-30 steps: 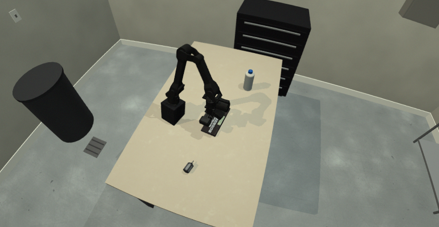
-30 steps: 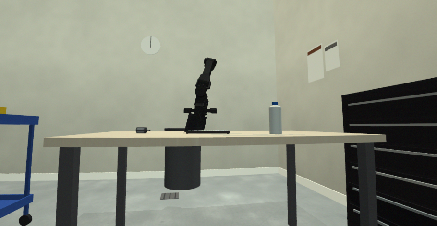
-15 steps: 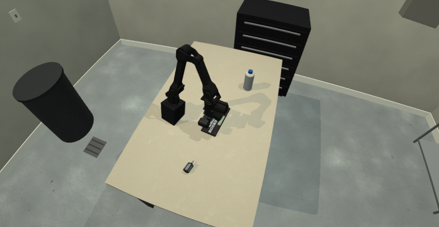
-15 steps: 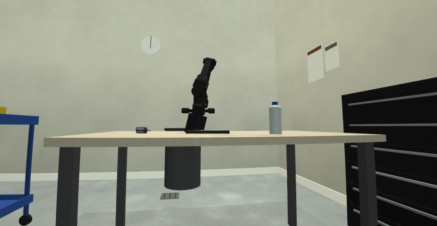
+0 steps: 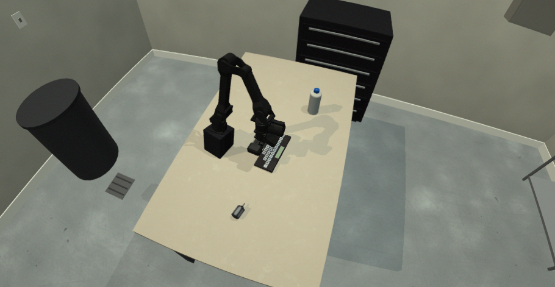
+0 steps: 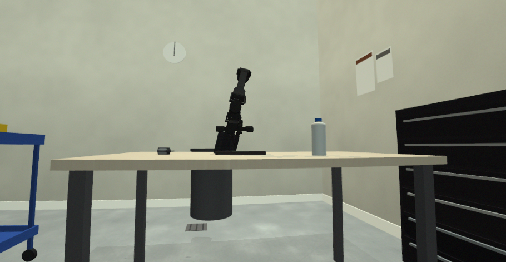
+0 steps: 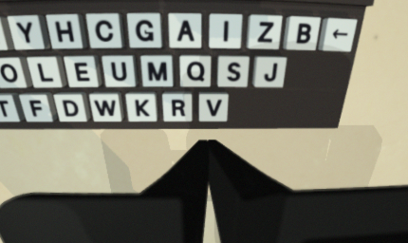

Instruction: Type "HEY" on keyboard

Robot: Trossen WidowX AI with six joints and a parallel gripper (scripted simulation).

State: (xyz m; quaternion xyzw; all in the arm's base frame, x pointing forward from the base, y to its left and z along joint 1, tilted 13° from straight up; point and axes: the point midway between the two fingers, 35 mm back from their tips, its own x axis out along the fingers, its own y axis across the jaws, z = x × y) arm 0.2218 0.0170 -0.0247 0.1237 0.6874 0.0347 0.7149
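My hand is 8 cm to the left of the left-arrow key, 6 cm above it and 4 cm short of it.
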